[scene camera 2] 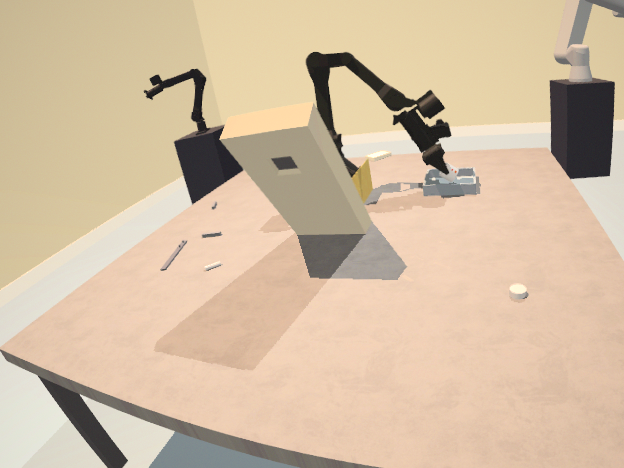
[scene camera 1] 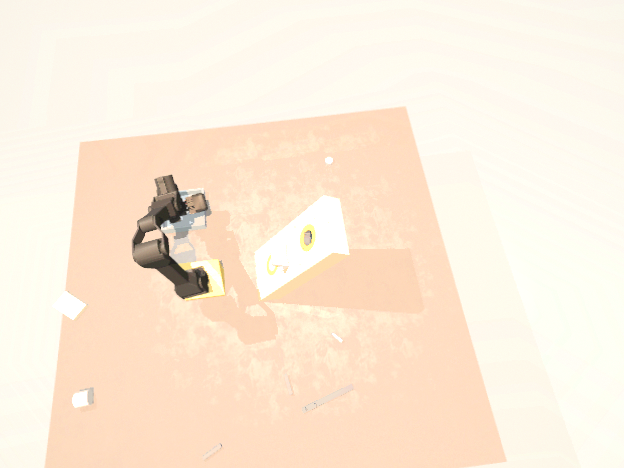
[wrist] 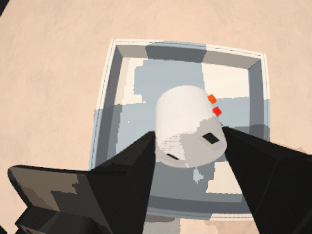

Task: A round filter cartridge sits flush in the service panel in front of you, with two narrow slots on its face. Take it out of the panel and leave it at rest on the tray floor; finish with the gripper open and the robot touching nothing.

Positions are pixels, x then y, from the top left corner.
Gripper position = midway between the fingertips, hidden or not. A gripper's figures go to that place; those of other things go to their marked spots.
Scene:
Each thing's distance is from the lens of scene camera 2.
my gripper (scene camera 2: 446,171): 119 cm
tray (scene camera 2: 465,182): 121 cm
white service panel (scene camera 2: 288,152): 73 cm
The marked spots on the white service panel and the tray are 63 cm apart.

